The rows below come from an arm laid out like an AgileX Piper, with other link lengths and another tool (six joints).
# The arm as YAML. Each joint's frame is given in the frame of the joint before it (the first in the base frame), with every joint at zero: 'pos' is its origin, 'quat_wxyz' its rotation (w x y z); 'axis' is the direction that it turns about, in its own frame. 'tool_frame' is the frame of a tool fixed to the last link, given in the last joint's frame.
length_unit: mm
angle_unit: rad
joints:
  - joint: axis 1
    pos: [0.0, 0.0, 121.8]
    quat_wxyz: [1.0, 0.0, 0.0, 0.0]
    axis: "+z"
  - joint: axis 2
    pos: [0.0, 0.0, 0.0]
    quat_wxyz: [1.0, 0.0, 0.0, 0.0]
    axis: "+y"
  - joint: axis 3
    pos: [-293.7, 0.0, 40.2]
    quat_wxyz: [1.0, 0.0, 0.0, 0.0]
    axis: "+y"
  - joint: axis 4
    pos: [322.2, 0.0, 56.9]
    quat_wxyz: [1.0, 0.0, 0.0, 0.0]
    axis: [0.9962, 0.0, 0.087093]
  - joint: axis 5
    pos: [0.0, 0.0, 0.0]
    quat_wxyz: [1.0, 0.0, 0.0, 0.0]
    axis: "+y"
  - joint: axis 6
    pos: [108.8, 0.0, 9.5]
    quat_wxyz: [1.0, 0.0, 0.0, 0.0]
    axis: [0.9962, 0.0, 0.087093]
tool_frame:
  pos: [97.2, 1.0, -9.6]
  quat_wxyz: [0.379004, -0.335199, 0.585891, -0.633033]
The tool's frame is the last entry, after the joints.
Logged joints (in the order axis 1, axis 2, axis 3, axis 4, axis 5, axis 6), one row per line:
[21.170 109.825 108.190 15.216 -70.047 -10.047]
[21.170 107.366 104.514 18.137 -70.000 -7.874]
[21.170 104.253 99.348 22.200 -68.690 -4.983]
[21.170 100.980 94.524 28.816 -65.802 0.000]
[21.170 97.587 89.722 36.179 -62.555 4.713]
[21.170 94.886 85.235 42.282 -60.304 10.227]
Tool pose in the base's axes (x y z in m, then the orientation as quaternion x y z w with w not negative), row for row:
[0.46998 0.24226 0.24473 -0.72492 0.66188 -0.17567 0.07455]
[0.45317 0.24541 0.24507 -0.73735 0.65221 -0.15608 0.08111]
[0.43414 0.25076 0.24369 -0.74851 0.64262 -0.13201 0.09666]
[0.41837 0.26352 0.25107 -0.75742 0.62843 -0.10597 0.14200]
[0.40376 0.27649 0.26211 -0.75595 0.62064 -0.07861 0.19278]
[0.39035 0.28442 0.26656 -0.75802 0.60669 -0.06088 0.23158]
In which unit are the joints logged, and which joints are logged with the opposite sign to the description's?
The joints are logged in degrees. Opposite sign: axis 3, axis 5, axis 6.
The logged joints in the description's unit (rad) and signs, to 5 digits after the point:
[0.36949 1.91681 -1.88827 0.26557 1.22255 0.17535]
[0.36949 1.87389 -1.82411 0.31655 1.22173 0.13743]
[0.36949 1.81956 -1.73395 0.38746 1.19887 0.08697]
[0.36949 1.76243 -1.64976 0.50293 1.14846 0.00000]
[0.36949 1.70321 -1.56594 0.63144 1.09179 -0.08226]
[0.36949 1.65607 -1.48763 0.73796 1.05250 -0.17849]

